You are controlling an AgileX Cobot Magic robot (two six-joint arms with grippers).
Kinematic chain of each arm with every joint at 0, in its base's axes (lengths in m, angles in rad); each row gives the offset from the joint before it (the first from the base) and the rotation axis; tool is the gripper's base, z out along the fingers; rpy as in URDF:
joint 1: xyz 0 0 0.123 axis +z
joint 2: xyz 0 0 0 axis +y
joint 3: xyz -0.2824 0 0.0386 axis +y
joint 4: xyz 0.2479 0 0.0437 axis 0.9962 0 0.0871
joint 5: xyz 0 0 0 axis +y
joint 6: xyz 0.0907 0 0.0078 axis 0.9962 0 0.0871
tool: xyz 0 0 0 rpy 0 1.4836 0
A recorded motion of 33 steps. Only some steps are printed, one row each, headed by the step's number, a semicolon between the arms.
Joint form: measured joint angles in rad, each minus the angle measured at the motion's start. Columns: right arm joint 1, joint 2, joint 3, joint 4, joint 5, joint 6; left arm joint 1, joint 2, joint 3, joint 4, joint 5, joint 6.
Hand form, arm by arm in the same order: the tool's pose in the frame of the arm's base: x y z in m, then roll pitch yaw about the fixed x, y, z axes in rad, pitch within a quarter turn. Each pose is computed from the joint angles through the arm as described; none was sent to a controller.
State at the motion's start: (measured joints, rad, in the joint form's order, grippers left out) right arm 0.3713 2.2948 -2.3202 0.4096 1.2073 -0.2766; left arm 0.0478 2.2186 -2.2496 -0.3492 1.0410 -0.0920
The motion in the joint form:
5: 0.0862 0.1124 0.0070 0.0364 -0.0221 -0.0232; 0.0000 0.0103 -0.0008 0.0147 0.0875 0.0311
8: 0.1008 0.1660 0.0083 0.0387 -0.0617 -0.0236; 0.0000 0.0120 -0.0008 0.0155 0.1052 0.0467
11: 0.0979 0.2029 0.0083 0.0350 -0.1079 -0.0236; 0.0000 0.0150 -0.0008 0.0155 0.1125 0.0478
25: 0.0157 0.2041 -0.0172 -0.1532 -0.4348 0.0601; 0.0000 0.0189 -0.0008 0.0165 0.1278 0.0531
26: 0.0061 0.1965 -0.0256 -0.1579 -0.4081 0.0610; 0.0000 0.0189 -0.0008 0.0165 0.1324 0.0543
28: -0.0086 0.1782 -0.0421 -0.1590 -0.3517 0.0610; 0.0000 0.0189 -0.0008 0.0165 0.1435 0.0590
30: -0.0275 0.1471 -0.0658 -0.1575 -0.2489 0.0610; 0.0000 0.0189 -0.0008 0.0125 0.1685 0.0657
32: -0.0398 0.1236 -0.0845 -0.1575 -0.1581 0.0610; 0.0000 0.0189 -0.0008 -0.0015 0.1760 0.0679
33: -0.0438 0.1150 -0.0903 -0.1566 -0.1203 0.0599; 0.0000 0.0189 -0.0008 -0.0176 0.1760 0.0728
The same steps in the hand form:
5: 0.4504 0.2623 0.2275 2.7835 0.4618 -2.5593; 0.4979 -0.0032 0.2987 -2.7237 0.4997 -2.8666
8: 0.4540 0.2722 0.2002 2.7794 0.4431 -2.5634; 0.4969 -0.0035 0.2971 -2.7375 0.4882 -2.8913
11: 0.4610 0.2728 0.1818 2.7857 0.4473 -2.5831; 0.4968 -0.0035 0.2953 -2.7405 0.4790 -2.8960
25: 0.5137 0.2268 0.1984 2.9917 0.7456 -2.7132; 0.4963 -0.0037 0.2927 -2.7486 0.4633 -2.9089
26: 0.5140 0.2212 0.2037 2.9960 0.7355 -2.7135; 0.4959 -0.0037 0.2925 -2.7502 0.4595 -2.9121
28: 0.5126 0.2128 0.2158 2.9952 0.7157 -2.7147; 0.4950 -0.0039 0.2920 -2.7548 0.4511 -2.9217
30: 0.5071 0.2013 0.2346 2.9890 0.6711 -2.7120; 0.4930 -0.0046 0.2911 -2.7585 0.4298 -2.9374
32: 0.5009 0.1932 0.2483 2.9850 0.6255 -2.7041; 0.4924 -0.0058 0.2913 -2.7458 0.4215 -2.9380
33: 0.4979 0.1905 0.2528 2.9826 0.6036 -2.6991; 0.4924 -0.0071 0.2917 -2.7305 0.4209 -2.9374

